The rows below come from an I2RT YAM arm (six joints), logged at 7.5 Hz.
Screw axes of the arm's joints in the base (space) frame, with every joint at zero. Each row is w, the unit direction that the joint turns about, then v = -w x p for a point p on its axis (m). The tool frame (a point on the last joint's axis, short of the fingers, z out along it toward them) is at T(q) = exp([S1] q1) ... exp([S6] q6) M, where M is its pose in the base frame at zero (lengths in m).
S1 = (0, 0, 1, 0, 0, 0)
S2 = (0, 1, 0, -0.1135, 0, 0.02)
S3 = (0, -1, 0, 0.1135, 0, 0.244)
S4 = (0, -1, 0, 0.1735, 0, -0.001)
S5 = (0, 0, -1, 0, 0.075, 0)
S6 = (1, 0, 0, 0, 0.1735, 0)
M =
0 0 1 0.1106
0 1 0 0
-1 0 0 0.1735
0 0 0 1
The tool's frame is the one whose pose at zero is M.
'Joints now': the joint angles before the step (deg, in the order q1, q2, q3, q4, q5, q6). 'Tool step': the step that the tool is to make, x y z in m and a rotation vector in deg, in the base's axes. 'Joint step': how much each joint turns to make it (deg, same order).
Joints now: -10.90, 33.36, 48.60, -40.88, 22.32, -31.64
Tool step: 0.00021, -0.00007, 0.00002, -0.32, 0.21, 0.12
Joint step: 0.00, 0.05, 0.00, 0.05, 0.04, -0.40
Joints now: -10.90, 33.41, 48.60, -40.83, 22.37, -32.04
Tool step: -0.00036, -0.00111, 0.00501, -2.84, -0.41, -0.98
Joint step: 0.00, -0.03, 0.45, 1.35, 2.02, -2.24
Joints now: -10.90, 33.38, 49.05, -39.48, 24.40, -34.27
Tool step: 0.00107, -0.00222, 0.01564, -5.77, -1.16, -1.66
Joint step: 0.00, 0.80, 2.01, 3.21, 3.55, -4.96
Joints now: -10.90, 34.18, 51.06, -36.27, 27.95, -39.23
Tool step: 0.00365, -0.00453, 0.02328, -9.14, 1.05, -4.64
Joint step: 0.00, 2.43, 3.57, 4.13, 7.10, -8.73
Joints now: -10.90, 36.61, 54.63, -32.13, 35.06, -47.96
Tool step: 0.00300, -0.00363, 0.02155, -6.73, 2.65, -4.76
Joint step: 0.01, 2.80, 4.17, 1.95, 6.21, -7.52
